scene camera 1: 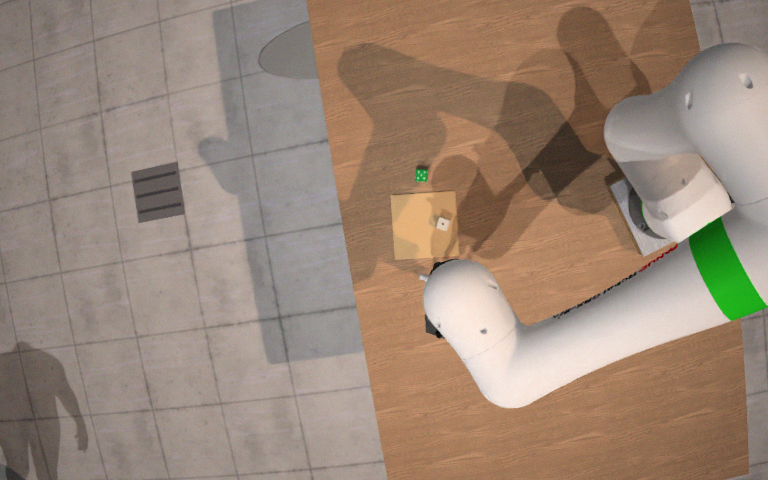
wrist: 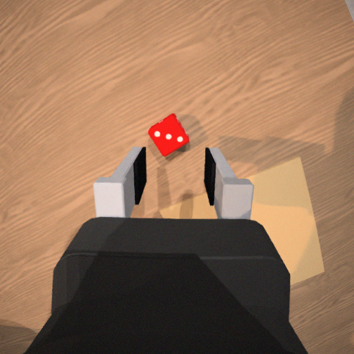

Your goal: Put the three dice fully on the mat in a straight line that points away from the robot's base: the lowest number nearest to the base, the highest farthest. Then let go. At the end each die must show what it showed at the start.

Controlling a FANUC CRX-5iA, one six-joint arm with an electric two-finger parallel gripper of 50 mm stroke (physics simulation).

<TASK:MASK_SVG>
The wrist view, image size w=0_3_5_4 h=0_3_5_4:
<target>my gripper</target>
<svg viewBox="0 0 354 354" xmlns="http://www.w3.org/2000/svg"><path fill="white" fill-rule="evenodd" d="M22 353L308 354L289 323L290 273L263 225L250 219L254 185L249 178L237 178L218 147L205 147L204 185L209 205L214 205L217 218L131 218L134 204L139 204L146 183L145 146L131 147L131 150L129 150L110 177L99 176L93 183L96 217L88 219L81 225L56 263L55 268L53 268L51 316L48 317L48 320L37 336L35 336L32 343L30 343L27 350L25 350L25 353Z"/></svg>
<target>tan mat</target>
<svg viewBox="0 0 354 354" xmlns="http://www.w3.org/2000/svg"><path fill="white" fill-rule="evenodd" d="M214 205L209 205L206 191L159 209L162 218L217 218ZM299 156L242 177L249 178L254 185L250 219L261 223L263 228L265 228L290 273L290 285L324 272L313 209Z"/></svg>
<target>red die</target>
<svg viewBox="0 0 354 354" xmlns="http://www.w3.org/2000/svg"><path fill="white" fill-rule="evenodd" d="M173 113L150 126L150 129L147 131L162 156L169 155L189 141L188 134Z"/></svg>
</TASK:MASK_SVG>
